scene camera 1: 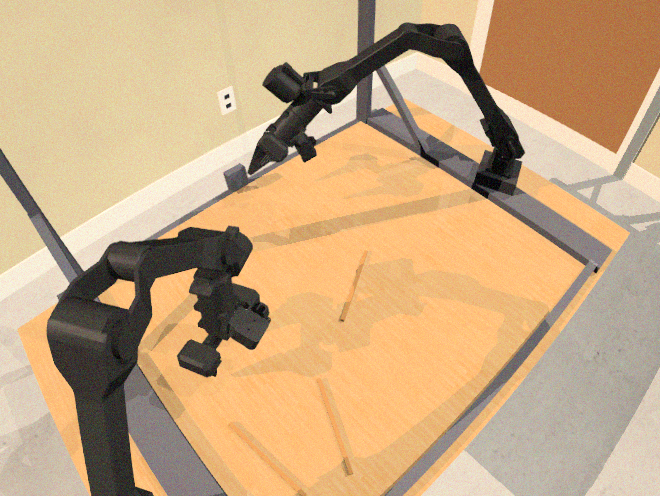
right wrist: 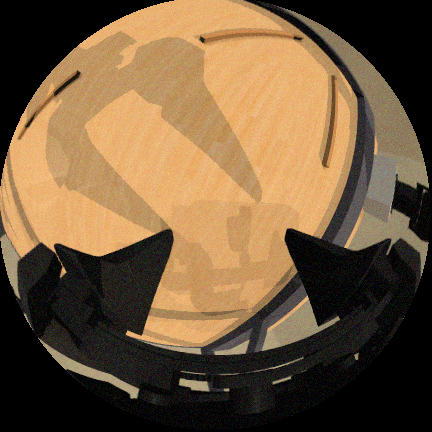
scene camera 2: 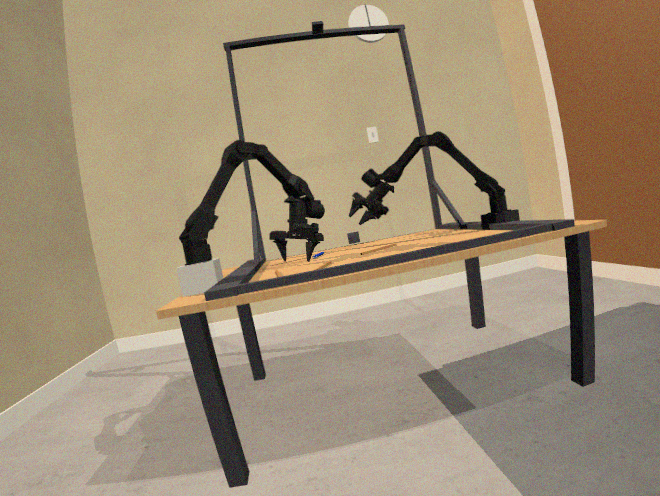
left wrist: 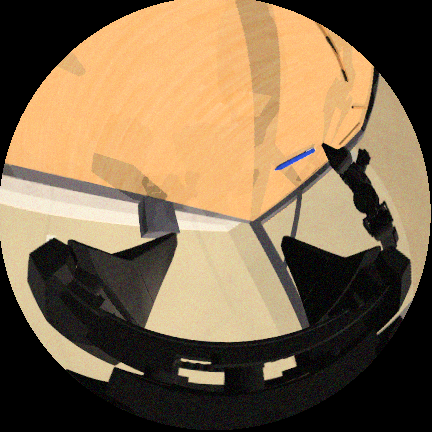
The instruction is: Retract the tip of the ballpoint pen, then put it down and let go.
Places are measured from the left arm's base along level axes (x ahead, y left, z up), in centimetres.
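Where they show: left gripper, fingertip midpoint: [scene camera 1: 251, 169] [scene camera 2: 354, 220] [left wrist: 230, 240]; right gripper, fingertip midpoint: [scene camera 1: 226, 356] [right wrist: 230, 235] [scene camera 2: 296, 261] [left wrist: 326, 149]; left arm's base, origin of the base link: [scene camera 1: 500, 166] [scene camera 2: 499, 212]; right arm's base, origin of the base link: [right wrist: 393, 193] [scene camera 2: 198, 262].
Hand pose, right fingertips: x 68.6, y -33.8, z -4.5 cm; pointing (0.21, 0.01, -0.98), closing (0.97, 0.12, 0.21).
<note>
Things, the pixels of their centre, and the offset from my right fingertips. Level surfaces: height alone.
- ballpoint pen, body centre: [left wrist: 296, 157] [scene camera 2: 318, 254] dx -13.0, dy -9.0, dz -0.5 cm
- table, its level: dz -1.0 cm
- second stick, body centre: [scene camera 1: 334, 424] dx +2.3, dy +22.9, dz -0.6 cm
- third stick, body centre: [right wrist: 334, 109] [scene camera 1: 265, 458] dx +12.5, dy +15.7, dz -0.6 cm
- dark block, body centre: [left wrist: 157, 218] [scene camera 1: 236, 177] [scene camera 2: 353, 237] dx -39.3, dy -23.8, dz +2.1 cm
The ballpoint pen [scene camera 2: 318, 254] [left wrist: 295, 159] is blue and lies flat on the table [scene camera 1: 480, 256]. It does not show in scene camera 1, where the right arm stands in front of part of the table, or in the right wrist view. Its tip is too small to make out. My right gripper [scene camera 2: 296, 260] [right wrist: 230, 235] is open and empty, pointing down above the table, a little left of the pen in scene camera 2. My left gripper [scene camera 2: 355, 219] [left wrist: 230, 240] is open and empty, tilted high near the far table edge, well away from the pen.
Three thin wood-coloured sticks lie on the table: one stick [scene camera 1: 354, 286] near the middle, a second stick [scene camera 1: 335, 426] and a third stick [scene camera 1: 264, 456] nearer the camera. A dark block [scene camera 1: 235, 177] [left wrist: 158, 216] [scene camera 2: 353, 237] stands at the far edge. A dark frame post [scene camera 1: 366, 58] rises behind.
</note>
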